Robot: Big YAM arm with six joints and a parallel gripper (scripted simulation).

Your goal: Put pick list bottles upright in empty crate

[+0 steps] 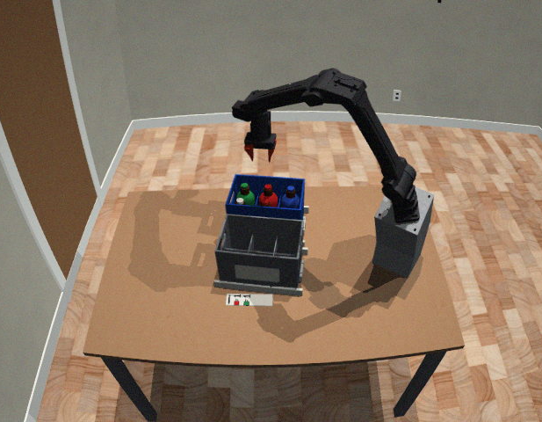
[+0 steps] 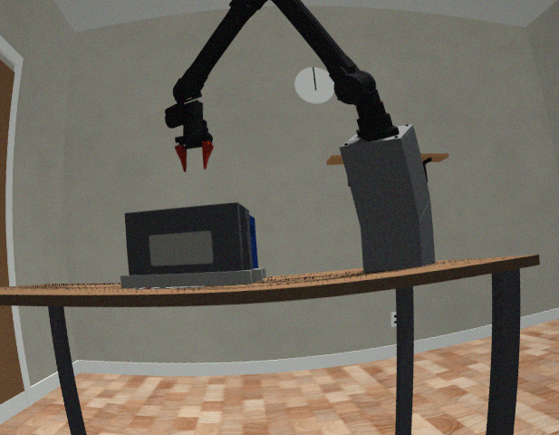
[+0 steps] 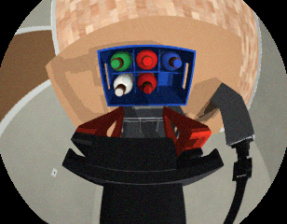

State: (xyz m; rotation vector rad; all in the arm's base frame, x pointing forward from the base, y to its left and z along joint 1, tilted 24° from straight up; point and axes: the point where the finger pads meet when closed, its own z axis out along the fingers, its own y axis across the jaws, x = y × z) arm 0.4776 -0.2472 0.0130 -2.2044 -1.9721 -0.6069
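My gripper is now 1 cm past the red-labelled bottle, 4 cm to the right of it and 24 cm above it. Round my hand: blue-labelled bottle 10 cm behind, 5 cm to the right, 24 cm below; grey crate 2 cm behind, 23 cm to the left, 24 cm below; green-labelled bottle 7 cm ahead, 5 cm to the right, 24 cm below.
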